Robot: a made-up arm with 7 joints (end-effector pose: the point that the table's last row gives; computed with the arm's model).
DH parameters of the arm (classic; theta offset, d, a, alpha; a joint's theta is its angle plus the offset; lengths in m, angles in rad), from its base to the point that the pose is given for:
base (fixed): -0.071 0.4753 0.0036 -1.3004
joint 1: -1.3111 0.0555 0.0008 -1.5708
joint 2: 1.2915 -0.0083 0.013 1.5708
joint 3: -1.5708 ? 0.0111 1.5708
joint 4: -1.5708 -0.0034 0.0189 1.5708
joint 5: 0 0.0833 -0.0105 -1.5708
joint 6: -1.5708 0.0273 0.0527 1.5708
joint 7: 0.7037 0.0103 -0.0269 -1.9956
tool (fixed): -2.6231 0.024 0 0
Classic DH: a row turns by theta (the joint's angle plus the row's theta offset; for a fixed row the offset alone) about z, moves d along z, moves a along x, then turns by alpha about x.
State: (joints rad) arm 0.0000 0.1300 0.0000 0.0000 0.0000 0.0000 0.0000
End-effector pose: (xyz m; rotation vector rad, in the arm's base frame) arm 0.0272 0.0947 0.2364 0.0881 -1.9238 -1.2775
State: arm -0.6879 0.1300 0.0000 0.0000 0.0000 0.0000 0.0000
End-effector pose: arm 0.1842 0.0651 0.3028 0.3539 -2.5678 -1.4396
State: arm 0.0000 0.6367 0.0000 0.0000 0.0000 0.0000 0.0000
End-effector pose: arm 0.0397 0.2068 0.2855 0.2189 -1.5970 -1.8117
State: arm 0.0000 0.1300 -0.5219 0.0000 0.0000 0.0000 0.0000
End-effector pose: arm 0.0252 0.0471 0.2305 -0.5265 -2.0336 -1.4434
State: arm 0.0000 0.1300 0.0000 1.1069 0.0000 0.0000 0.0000
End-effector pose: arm -0.0552 0.1059 0.1692 -0.3830 -0.9248 -0.9419
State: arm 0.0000 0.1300 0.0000 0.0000 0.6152 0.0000 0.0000
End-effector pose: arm 0.0301 0.0819 0.2478 0.2466 -1.5129 -1.9183
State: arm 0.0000 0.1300 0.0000 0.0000 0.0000 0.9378 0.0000
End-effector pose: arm 0.0167 0.0966 0.2240 -0.3224 -1.0778 -1.0022
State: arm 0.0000 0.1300 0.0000 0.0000 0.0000 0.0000 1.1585
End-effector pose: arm 0.0469 0.0637 0.2272 1.2332 -1.3754 -0.7376
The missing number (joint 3, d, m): -0.2371
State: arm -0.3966 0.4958 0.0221 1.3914 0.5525 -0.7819 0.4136
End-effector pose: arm 0.0694 0.1864 0.1928 0.3092 -1.2855 -1.9096
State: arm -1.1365 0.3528 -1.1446 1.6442 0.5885 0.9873 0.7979
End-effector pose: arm 0.2544 0.1518 0.2850 1.3848 0.8788 -2.1456
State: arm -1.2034 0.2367 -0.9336 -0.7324 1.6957 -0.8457 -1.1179
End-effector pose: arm 0.1012 -0.0099 0.3751 -0.9959 -0.7532 1.5600
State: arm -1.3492 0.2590 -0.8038 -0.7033 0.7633 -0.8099 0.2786
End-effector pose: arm 0.1606 -0.0031 0.4209 -0.4122 0.8461 0.3047
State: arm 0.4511 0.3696 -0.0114 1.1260 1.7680 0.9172 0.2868
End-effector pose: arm -0.1817 0.1493 0.2450 -0.4618 1.3309 -2.2060
